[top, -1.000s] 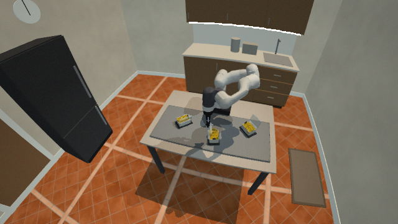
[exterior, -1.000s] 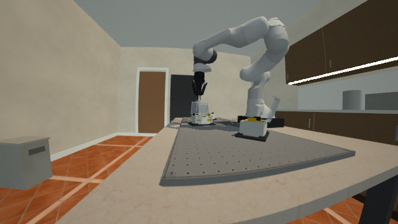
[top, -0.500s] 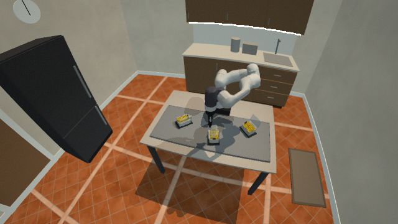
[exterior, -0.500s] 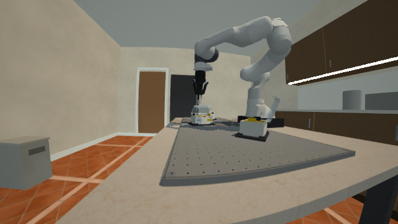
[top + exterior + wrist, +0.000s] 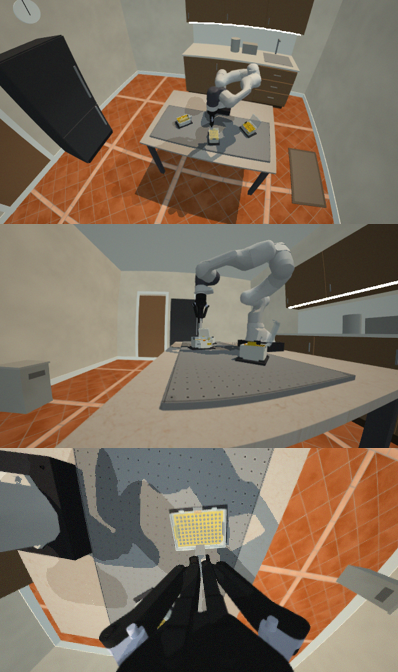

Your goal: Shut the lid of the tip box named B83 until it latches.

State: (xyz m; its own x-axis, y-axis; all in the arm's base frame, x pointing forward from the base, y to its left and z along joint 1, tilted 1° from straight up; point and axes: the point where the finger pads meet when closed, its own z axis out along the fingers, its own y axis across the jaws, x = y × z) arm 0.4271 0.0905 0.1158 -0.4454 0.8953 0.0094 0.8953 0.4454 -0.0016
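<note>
Right now my hand is 10 cm above the clear lid, 2 cm to the right of it and 1 cm past it.
</note>
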